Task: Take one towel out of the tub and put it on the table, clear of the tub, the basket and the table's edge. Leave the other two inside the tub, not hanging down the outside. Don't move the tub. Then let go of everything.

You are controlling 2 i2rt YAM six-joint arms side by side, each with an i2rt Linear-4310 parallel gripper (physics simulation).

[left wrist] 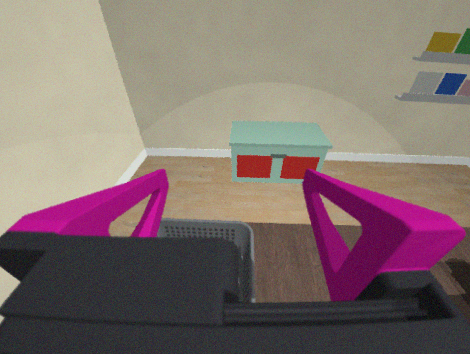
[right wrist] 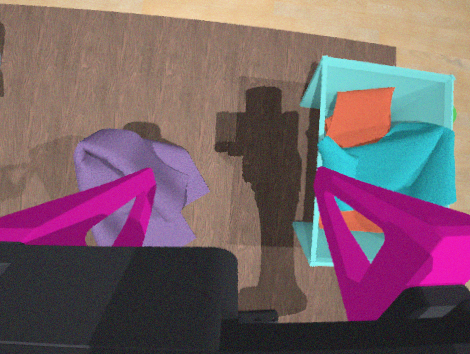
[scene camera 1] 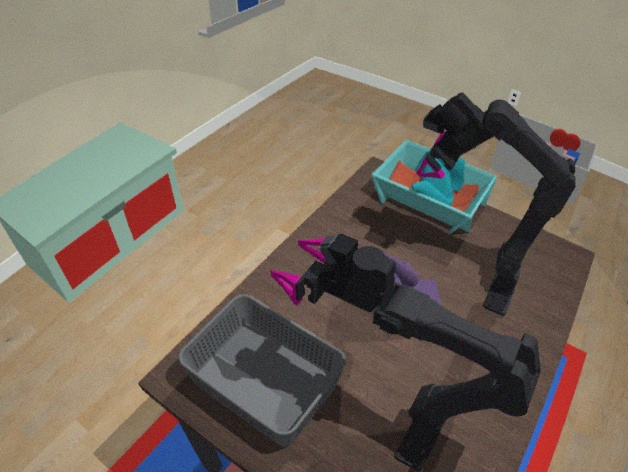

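Note:
A purple towel (scene camera 1: 403, 271) (right wrist: 115, 155) lies crumpled on the table (scene camera 1: 365, 360) (right wrist: 175, 65), apart from the tub (scene camera 1: 416, 201) (right wrist: 420, 85); the left arm partly hides it in scene camera 1. A teal towel (scene camera 1: 434, 191) (right wrist: 410, 155) lies bunched over an orange towel (scene camera 1: 403, 175) (right wrist: 362, 117) in the tub. The teal towel reaches the rim in the right wrist view; whether it overhangs there I cannot tell. My right gripper (scene camera 1: 431, 156) (right wrist: 234, 176) is open and empty, raised, with the purple towel and tub below. My left gripper (scene camera 1: 285, 257) (left wrist: 235, 176) is open and empty, above the table's left part.
A grey basket (scene camera 1: 304, 339) (left wrist: 200, 232) stands on the table in the lower left of scene camera 1, near the left gripper. A green cabinet (scene camera 1: 91, 177) (left wrist: 280, 135) with red doors stands on the floor beyond the table.

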